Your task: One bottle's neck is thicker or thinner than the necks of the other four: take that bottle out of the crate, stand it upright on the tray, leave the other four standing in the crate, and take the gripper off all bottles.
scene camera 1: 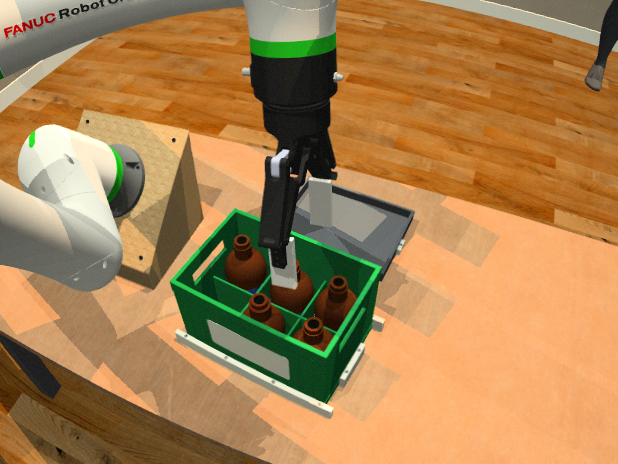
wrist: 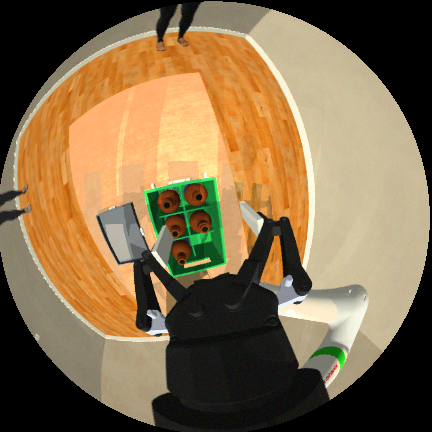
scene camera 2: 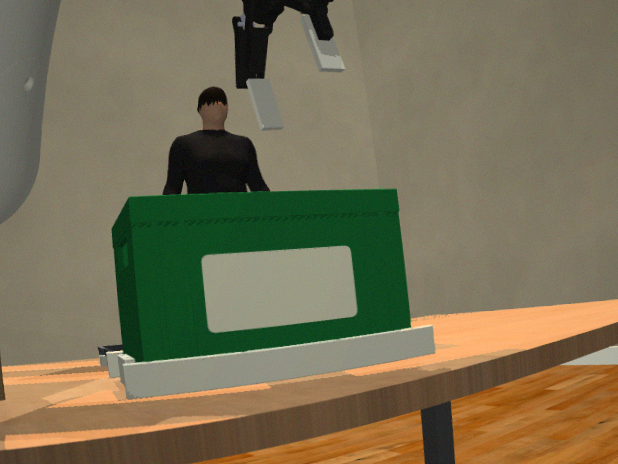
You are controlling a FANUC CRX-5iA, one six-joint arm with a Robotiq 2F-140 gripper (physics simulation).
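Frame: origin at the arm's base, x down, y ahead, z right, level; millimetres.
Where they show: gripper, fingertip midpoint: (scene camera 1: 304, 252) (wrist: 204, 220) (scene camera 2: 300, 101); arm's base at its link origin: (scene camera 1: 115, 181).
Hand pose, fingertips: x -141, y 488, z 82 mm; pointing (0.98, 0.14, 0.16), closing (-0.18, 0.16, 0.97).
Note:
Each offset is from my fingertips to the top centre of the thing.
The green crate {dx +116, dy -68, dz -27 mm} (scene camera 1: 309, 369) (scene camera 2: 380, 280) (wrist: 220, 225) holds five upright brown bottles: back left (scene camera 1: 246, 270) (wrist: 181, 250), back middle (scene camera 1: 295, 299) (wrist: 175, 225), back right (scene camera 1: 336, 304) (wrist: 168, 199), front middle (scene camera 1: 269, 319) (wrist: 201, 220) and front right (scene camera 1: 314, 336) (wrist: 195, 193), as seen in scene camera 1. The front middle neck looks slightly thicker, but the difference is small. The front left compartment is empty. My gripper (scene camera 1: 302, 256) (scene camera 2: 302, 99) (wrist: 204, 220) is wide open and empty, above the crate; one finger hides part of the back middle bottle. The grey tray (scene camera 1: 392, 232) (wrist: 129, 225) lies behind the crate.
White rails {dx +261, dy -67, dz +72 mm} (scene camera 1: 250, 370) (scene camera 2: 280, 362) run along the crate's base. The wooden base block (scene camera 1: 177, 225) of the arm stands left of the crate in scene camera 1. The table's front edge (scene camera 2: 300, 430) lies in front of the crate.

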